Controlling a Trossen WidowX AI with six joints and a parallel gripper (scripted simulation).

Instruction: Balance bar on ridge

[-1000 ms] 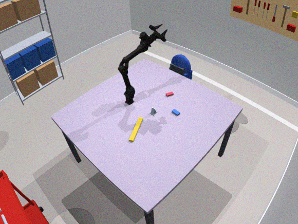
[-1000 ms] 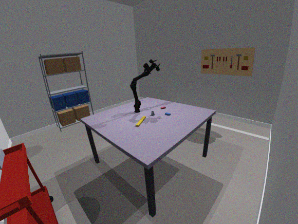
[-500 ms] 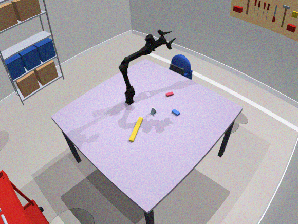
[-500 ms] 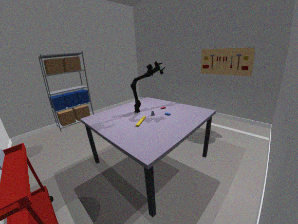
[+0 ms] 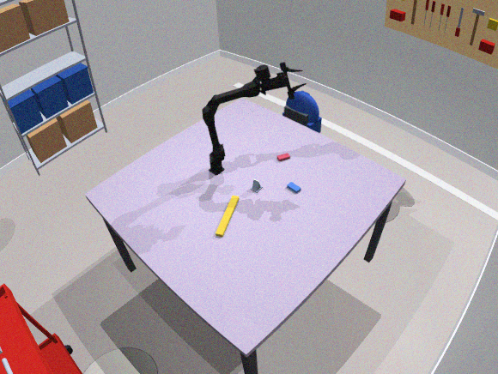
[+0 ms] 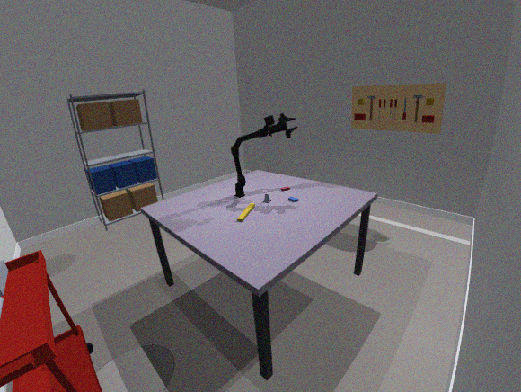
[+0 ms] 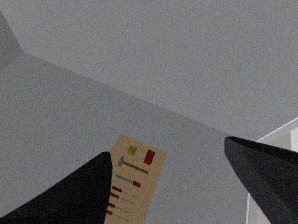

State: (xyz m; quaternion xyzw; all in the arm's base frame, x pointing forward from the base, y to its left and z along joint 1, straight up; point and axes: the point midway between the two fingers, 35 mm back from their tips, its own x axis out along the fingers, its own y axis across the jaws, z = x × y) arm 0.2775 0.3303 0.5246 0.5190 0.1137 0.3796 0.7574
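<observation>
The long yellow bar lies 10 mm behind my gripper tip, 550 mm to the right of it and 520 mm below it. The rest, counted from my gripper tip: small red block (90 mm behind, 40 mm to the right, 520 mm below); then small blue block (100 mm ahead, 190 mm to the right, 520 mm below).
</observation>
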